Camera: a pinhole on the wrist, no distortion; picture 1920 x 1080 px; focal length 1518.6 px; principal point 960.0 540.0 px. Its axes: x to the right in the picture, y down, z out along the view. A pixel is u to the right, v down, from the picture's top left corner.
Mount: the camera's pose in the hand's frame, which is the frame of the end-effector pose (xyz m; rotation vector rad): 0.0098 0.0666 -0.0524 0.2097 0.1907 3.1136
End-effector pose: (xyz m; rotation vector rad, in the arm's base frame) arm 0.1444 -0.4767 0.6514 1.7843 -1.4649 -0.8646
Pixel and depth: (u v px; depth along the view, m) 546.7 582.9 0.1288
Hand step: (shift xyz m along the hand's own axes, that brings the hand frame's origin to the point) 0.0618 0.0777 0.0701
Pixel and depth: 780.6 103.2 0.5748
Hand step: 0.1555 0.2983 0.4837
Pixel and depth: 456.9 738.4 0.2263
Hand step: 0.1143 0.0628 0.1639
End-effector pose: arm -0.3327 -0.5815 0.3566 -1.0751 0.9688 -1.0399
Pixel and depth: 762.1 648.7 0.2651
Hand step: 0.0796 0.0789 0.2061
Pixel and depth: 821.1 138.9 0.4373
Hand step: 0.1090 0.2330 0.3583
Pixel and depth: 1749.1 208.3 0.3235
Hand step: -0.1128 0.1796 0.2794
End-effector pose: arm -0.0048 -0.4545 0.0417 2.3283 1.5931 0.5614
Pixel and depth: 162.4 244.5 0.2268
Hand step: 0.1586 0.1350 0.1495
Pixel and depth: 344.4 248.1 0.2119
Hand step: 0.1237 0.1306 0.1396
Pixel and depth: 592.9 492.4 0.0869
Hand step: 0.0423 0.0793 0.0300
